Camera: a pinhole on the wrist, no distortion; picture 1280 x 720 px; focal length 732.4 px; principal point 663.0 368.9 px. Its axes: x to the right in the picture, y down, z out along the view. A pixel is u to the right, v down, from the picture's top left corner.
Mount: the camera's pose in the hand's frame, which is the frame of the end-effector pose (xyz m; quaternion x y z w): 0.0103 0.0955 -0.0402 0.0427 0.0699 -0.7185 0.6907
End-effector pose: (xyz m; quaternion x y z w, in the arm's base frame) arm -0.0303 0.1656 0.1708 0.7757 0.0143 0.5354 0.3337
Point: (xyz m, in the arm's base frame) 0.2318 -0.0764 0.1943
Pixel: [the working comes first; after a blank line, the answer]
In the camera's frame: -0.0777 0.0126 0.3704

509 394
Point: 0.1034 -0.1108 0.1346
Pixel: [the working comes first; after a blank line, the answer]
In the camera's frame: -0.0978 -0.1022 0.2829

410 104
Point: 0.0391 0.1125 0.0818
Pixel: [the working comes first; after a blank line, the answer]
In the camera's frame: 0.1038 -0.0753 0.1587

1142 22
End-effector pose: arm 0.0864 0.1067 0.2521 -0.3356 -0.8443 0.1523 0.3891
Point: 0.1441 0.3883 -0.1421
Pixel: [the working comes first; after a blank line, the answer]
In the camera's frame: -0.3727 -0.0860 0.1943

outside the picture
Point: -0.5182 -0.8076 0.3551
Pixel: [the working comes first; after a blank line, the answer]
In the camera's frame: 1.0159 -0.2724 0.5855

outside the picture
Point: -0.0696 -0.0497 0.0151
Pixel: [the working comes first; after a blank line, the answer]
In the camera's frame: 0.1125 -0.1823 0.3268

outside the picture
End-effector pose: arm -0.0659 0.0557 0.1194 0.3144 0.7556 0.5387 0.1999
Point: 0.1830 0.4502 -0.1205
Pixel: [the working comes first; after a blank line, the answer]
In the camera's frame: 0.0761 0.0566 0.5749

760 441
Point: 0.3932 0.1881 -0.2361
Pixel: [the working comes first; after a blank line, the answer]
In the camera's frame: 0.2021 -0.2756 0.5745

921 17
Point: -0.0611 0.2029 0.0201
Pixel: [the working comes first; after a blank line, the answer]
In the camera's frame: 0.1211 0.0823 0.2036

1099 665
